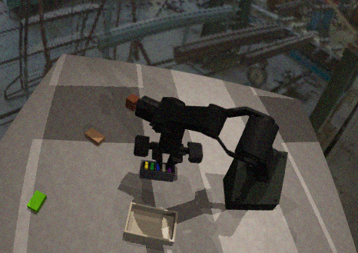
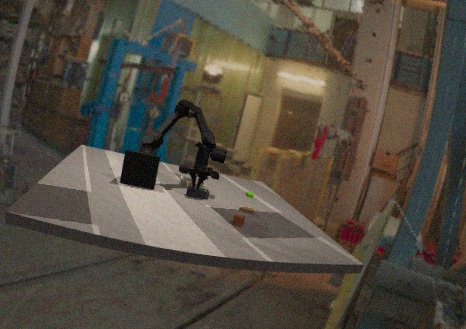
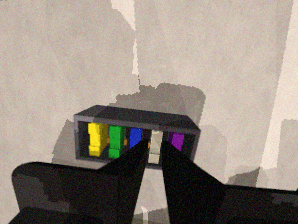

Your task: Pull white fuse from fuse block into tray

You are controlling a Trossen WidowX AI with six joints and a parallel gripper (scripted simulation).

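The white fuse lies 10 mm below my gripper tip. Also, from my gripper tip: orange cube 320 mm to the right, 100 mm ahead, 20 mm below; then beige tray 190 mm to the left, 40 mm ahead, 30 mm below.
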